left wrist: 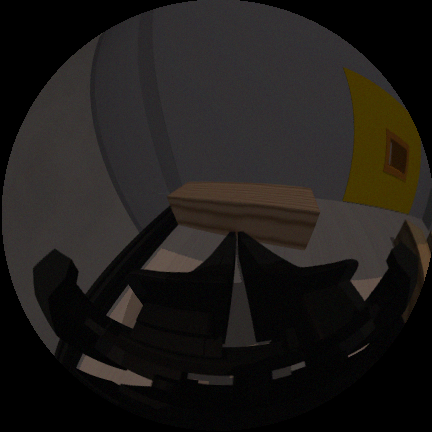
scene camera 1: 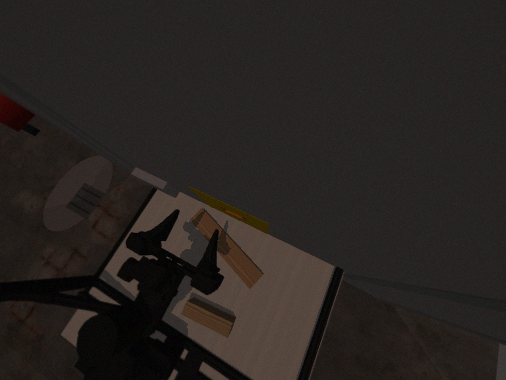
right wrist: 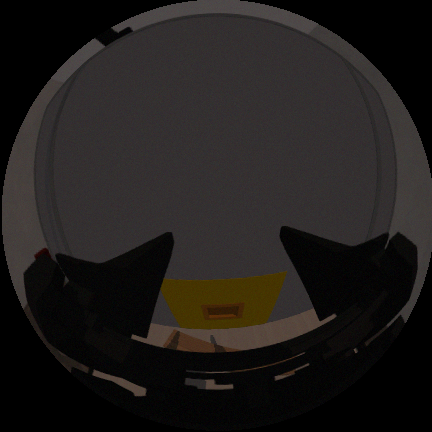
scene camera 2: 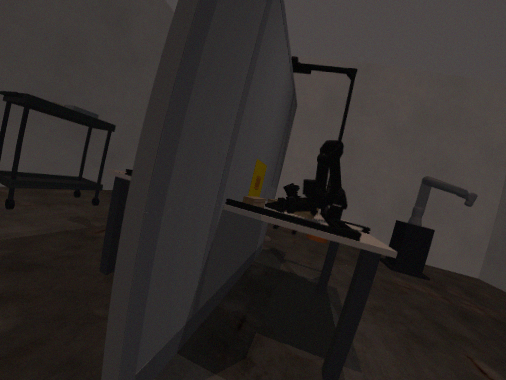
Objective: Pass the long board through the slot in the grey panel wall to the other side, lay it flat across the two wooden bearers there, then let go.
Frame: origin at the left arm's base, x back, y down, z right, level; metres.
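Seen in the pictures: left gripper, fingertip midpoint: [left wrist: 235,236] [scene camera 2: 265,205]; right gripper, fingertip midpoint: [scene camera 1: 197,219] [right wrist: 227,234]; left arm's base at its link origin: [scene camera 2: 333,218]; right arm's base at its link origin: [scene camera 1: 172,348].
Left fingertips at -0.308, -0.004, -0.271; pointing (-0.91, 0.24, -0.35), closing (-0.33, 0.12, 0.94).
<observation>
Pixels of each thing's top centre, then the offset from my left fingertips to it, as dx, dy, dz. "pt": a spot on its surface instead. Level surfaces: height alone.
- long wooden piece at its top centre: [right wrist: 228,358] [scene camera 1: 224,245] -0.276, -0.016, +0.269
- shorter wooden block at its top centre: [scene camera 1: 206,318] -0.478, -0.040, +0.212
- slot at a spot on its surface: [right wrist: 222,312] [scene camera 1: 235,212] pt -0.163, -0.058, +0.277
- right arm's table at its surface level: dy +0.023
A long wooden piece [scene camera 1: 227,250] [right wrist: 192,341] lies slantwise by the grey panel wall [scene camera 1: 300,125] [scene camera 2: 220,150] [left wrist: 250,100] [right wrist: 215,150]. A shorter wooden block [scene camera 1: 208,318] lies farther from it. The slot [scene camera 1: 233,214] [left wrist: 397,156] [right wrist: 222,312] has an orange rim in a yellow plate. My right gripper [scene camera 1: 197,221] [right wrist: 227,234] is open, empty, above the table near the long piece. Across the wall, a wooden block [left wrist: 245,215] [scene camera 2: 254,200] lies near the panel. My left gripper [left wrist: 235,236] is shut, empty, its tips at the block's near side. Another wooden piece [left wrist: 424,240] is cut off at the right edge.
The right arm's table [scene camera 1: 285,295] has a dark rail [scene camera 1: 322,325] along one edge. The left arm's table [scene camera 2: 376,244] has a dark rail [scene camera 2: 295,220] too. A dark cart [scene camera 2: 60,112] stands at the left in scene camera 2, and a grey arm on a dark pedestal [scene camera 2: 411,247] at the right.
</observation>
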